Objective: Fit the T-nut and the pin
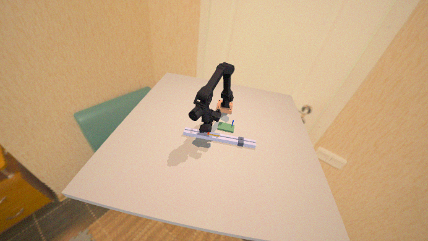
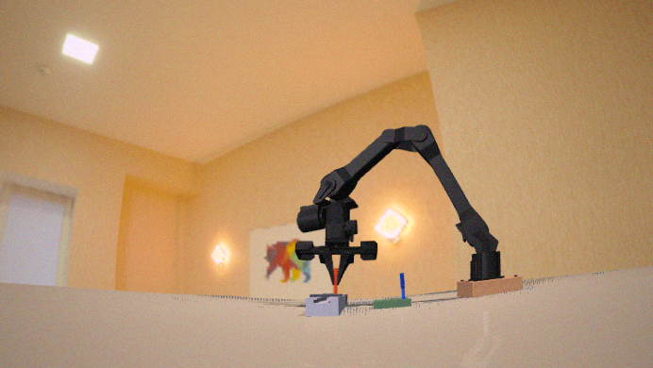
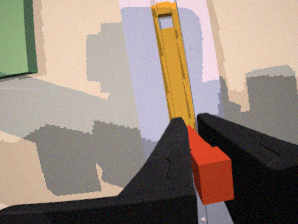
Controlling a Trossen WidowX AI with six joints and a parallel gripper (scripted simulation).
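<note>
The blue pin lies 160 mm to the left of my gripper tip, 110 mm behind it and 30 mm below it. The rest, counted from my gripper tip: green tray (140 mm to the left, 100 mm behind, 50 mm below).
</note>
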